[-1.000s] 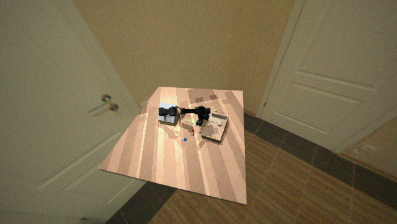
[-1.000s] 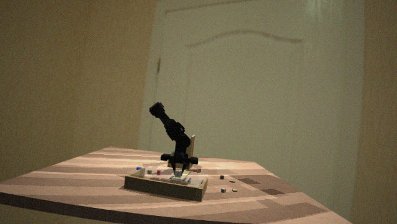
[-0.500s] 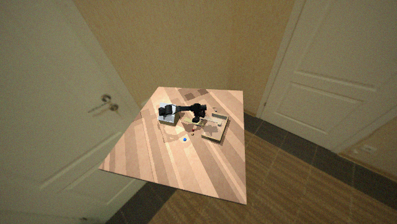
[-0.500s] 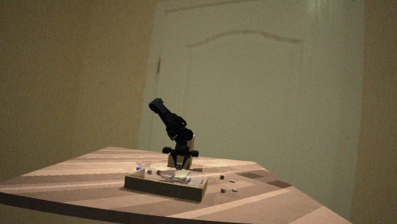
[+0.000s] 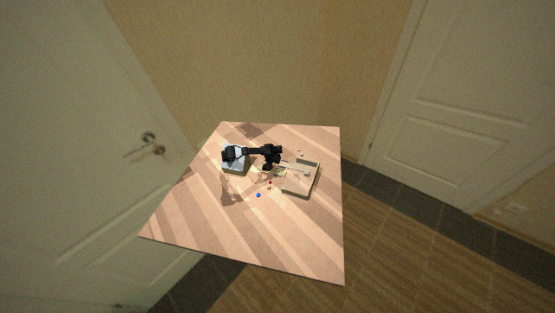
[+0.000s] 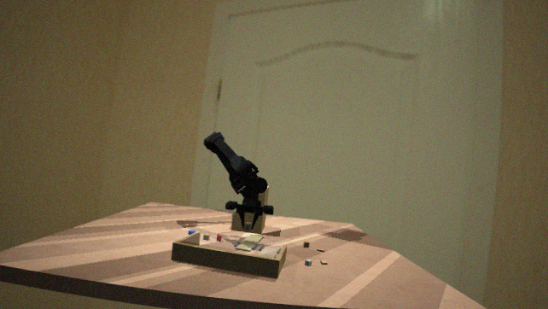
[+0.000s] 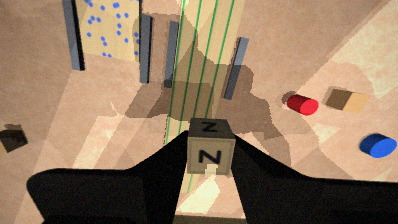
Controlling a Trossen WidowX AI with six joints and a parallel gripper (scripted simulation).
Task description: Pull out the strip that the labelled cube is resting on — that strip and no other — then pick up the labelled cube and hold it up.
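Now: gripper tip 110 mm to the left of the red cylinder, 40 mm above it and 20 mm short of it. Round my gripper tip: blue block (230 mm to the right, 50 mm below, 40 mm behind).
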